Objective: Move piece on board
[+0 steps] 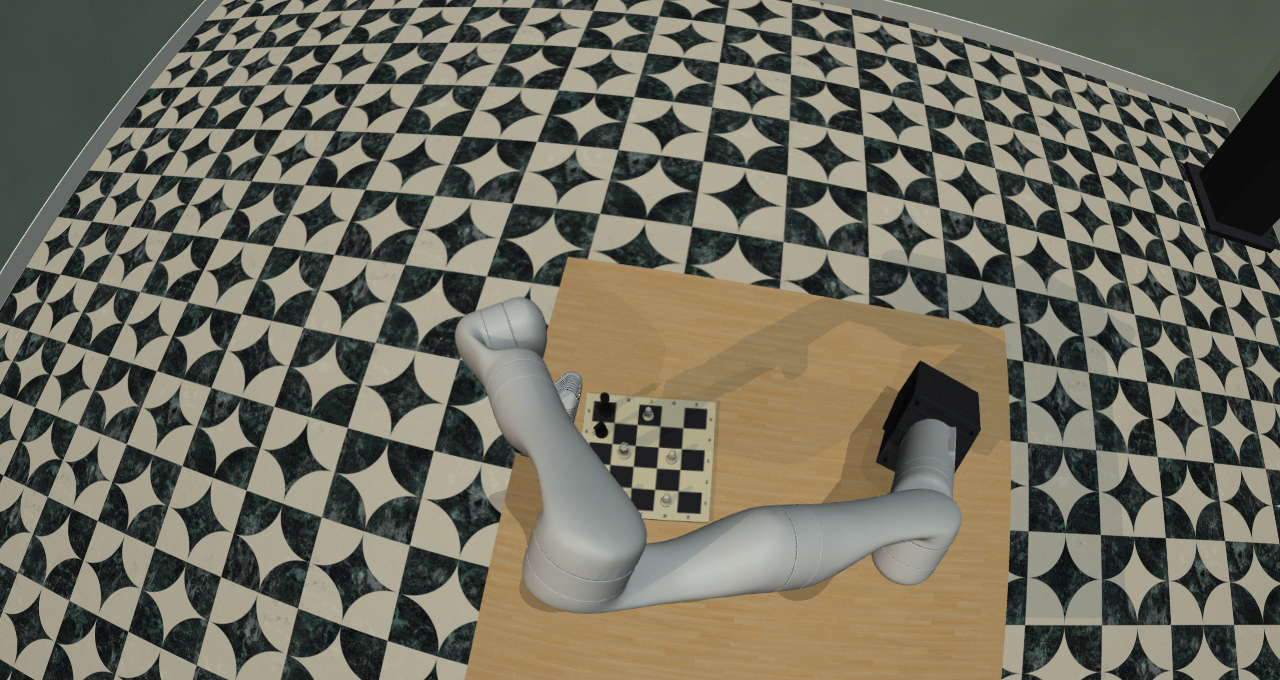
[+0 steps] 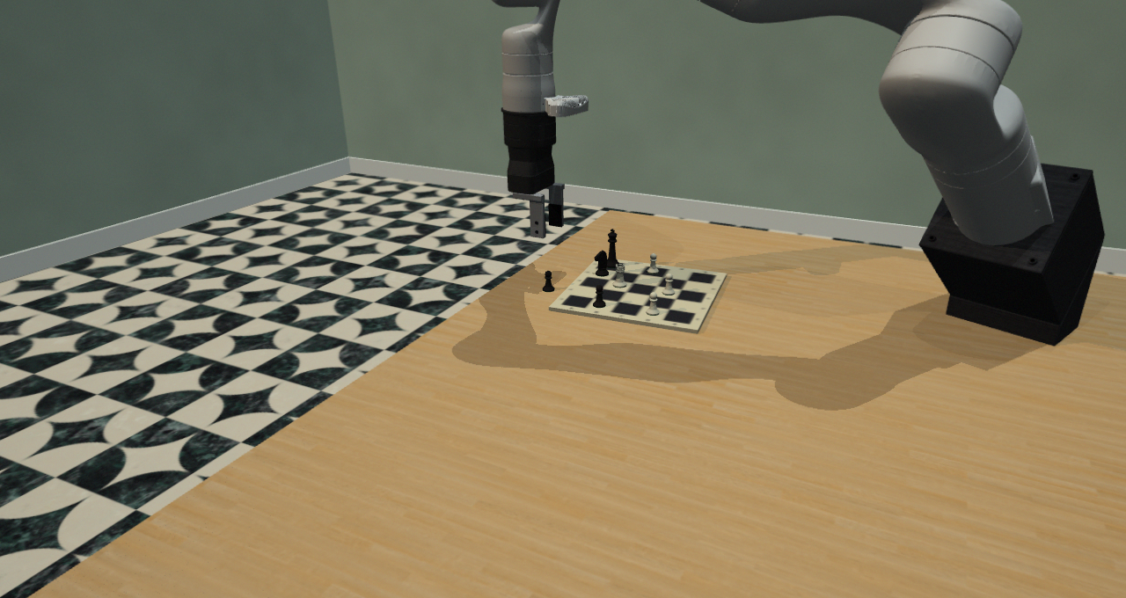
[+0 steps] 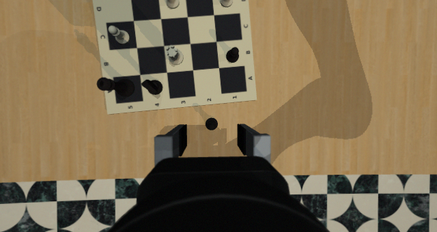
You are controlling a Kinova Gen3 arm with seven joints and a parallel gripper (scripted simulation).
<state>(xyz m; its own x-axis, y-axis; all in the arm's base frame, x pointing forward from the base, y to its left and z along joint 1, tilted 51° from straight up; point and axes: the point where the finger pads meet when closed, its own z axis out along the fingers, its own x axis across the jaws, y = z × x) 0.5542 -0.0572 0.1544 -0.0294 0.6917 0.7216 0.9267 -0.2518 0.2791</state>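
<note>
Now: the black king 5 cm behind my hand, 12 cm to the right of it and 8 cm below it. The rest, counted from my hand: black knight 5 cm behind, 8 cm to the right, 9 cm below; then chessboard 13 cm behind, 5 cm to the right, 11 cm below.
</note>
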